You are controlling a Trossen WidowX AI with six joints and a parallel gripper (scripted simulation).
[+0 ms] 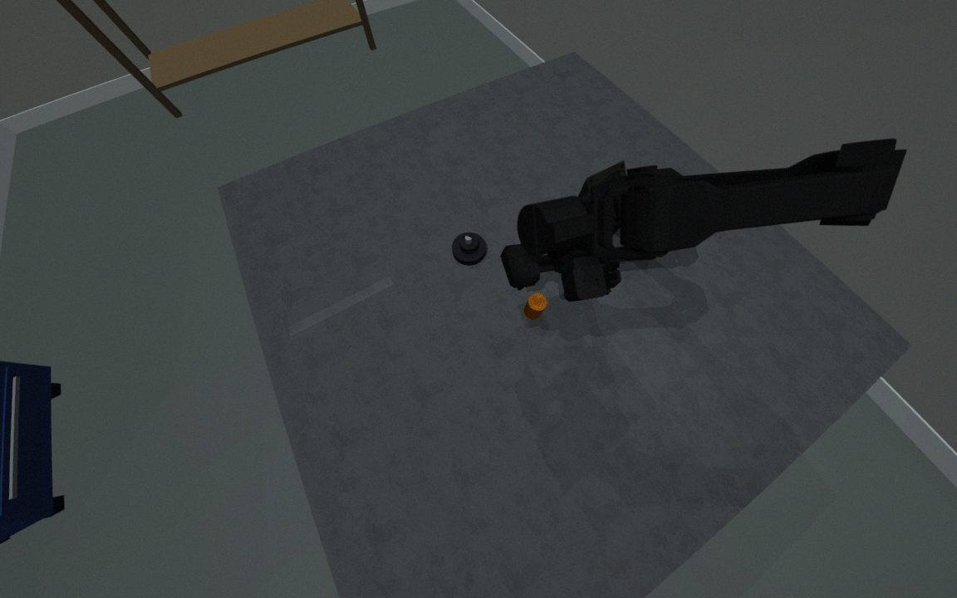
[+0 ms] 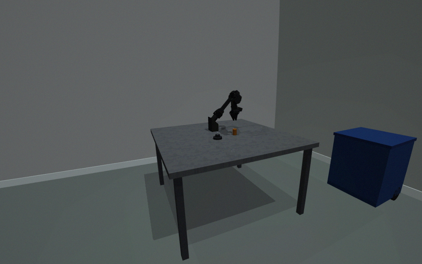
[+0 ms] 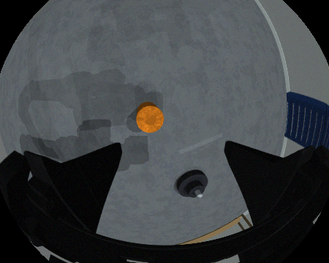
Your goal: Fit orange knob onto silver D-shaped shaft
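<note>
Right now the orange knob is 11 cm below my gripper tip, 1 cm to the left of it and 1 cm behind it. Round my gripper tip: pedestal: 21 cm to the right, 12 cm below, 1 cm ahead.
</note>
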